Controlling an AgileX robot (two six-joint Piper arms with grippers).
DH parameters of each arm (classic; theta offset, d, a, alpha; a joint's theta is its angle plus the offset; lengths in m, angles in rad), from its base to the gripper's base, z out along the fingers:
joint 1: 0 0.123 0 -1.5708
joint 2: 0.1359 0 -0.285 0
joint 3: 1.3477 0 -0.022 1.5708
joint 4: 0 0.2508 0 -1.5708
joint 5: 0 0 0.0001 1.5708
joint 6: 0 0.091 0 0
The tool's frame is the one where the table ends.
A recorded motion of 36 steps. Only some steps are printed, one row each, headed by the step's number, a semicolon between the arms.
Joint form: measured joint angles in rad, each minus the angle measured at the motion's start. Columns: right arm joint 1, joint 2, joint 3, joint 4, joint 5, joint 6; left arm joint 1, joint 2, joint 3, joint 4, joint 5, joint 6.
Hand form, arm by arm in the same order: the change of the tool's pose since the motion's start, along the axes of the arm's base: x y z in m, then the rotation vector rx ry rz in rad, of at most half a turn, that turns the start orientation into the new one. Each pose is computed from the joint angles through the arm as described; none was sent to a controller.
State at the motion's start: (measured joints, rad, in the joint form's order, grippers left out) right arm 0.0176 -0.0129 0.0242 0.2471 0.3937 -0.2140; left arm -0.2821 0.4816 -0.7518 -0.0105 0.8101 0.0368
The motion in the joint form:
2: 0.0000 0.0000 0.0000 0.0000 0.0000 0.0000; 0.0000 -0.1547 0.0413 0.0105 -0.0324 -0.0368
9: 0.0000 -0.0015 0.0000 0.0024 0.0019 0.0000; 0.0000 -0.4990 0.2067 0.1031 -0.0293 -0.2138
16: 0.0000 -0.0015 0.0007 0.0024 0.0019 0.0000; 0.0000 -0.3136 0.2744 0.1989 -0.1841 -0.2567
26: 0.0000 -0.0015 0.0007 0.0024 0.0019 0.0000; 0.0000 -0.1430 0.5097 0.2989 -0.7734 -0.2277
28: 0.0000 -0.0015 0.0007 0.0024 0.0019 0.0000; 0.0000 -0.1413 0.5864 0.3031 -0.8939 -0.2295
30: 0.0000 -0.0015 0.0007 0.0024 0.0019 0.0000; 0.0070 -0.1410 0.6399 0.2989 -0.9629 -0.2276
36: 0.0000 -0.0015 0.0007 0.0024 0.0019 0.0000; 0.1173 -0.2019 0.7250 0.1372 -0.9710 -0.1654
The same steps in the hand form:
2: 0.0000 0.0000 0.0000 0.0000 0.0000 0.0000; -0.0300 0.0094 -0.0005 -0.0642 -0.1330 0.0180
9: -0.0001 0.0001 -0.0001 0.0024 0.0004 0.0006; -0.0781 0.0295 -0.0423 -0.2010 -0.2823 0.1104
16: -0.0001 0.0001 -0.0003 0.0023 0.0011 0.0006; -0.0331 0.0207 -0.0509 -0.1157 -0.2124 0.1430
26: -0.0001 0.0001 -0.0003 0.0023 0.0011 0.0006; 0.0117 -0.0017 -0.0877 -0.0457 -0.4115 0.0008
28: -0.0001 0.0001 -0.0003 0.0023 0.0011 0.0006; 0.0119 -0.0050 -0.1037 -0.0624 -0.4464 -0.0322
30: -0.0001 0.0001 -0.0003 0.0023 0.0011 0.0006; 0.0112 -0.0059 -0.1160 -0.0726 -0.4568 -0.0427
36: -0.0001 0.0001 -0.0003 0.0023 0.0011 0.0006; 0.0064 0.0069 -0.1387 -0.1334 -0.4274 0.1105

